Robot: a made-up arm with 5 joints.
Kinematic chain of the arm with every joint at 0, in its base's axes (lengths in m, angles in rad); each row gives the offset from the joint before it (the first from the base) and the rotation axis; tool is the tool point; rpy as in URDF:
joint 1: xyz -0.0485 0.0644 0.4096 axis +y
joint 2: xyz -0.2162 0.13 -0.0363 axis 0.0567 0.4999 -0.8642
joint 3: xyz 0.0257 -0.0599 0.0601 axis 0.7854 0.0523 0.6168
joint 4: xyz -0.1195 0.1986 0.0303 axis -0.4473 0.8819 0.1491
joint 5: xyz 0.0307 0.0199 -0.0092 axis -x
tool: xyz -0.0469 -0.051 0.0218 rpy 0 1.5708 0
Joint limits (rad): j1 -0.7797..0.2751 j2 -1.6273..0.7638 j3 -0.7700..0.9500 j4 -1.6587..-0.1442 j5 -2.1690..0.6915
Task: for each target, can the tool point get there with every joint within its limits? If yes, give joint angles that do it. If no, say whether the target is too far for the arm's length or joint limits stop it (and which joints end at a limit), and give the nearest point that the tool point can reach.
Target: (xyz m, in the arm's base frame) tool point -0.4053 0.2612 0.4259
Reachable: yes | joints -0.2336 0.1686 0.4994 -0.4363 -0.5194
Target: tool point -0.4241 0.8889 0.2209
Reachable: no: too far | nearest point -0.2982 0.3872 0.2841 | short by 0.521 m
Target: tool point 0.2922 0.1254 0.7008
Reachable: no: joint limits stop it (at a limit: joint 1, joint 2, joint 4, joint 5) | nearest point -0.1588 0.3216 0.6273 | short by 0.497 m
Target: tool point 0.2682 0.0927 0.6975
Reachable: no: joint limits stop it (at a limit: joint 1, joint 2, joint 4, joint 5) | nearest point -0.1647 0.3135 0.6410 | short by 0.489 m
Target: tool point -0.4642 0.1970 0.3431
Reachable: yes | joints -0.2902 -0.4480 0.7038 -0.4599 -1.5880
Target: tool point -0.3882 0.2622 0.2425
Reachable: yes | joints -0.2969 -0.7327 -0.0137 -0.4209 -1.5518
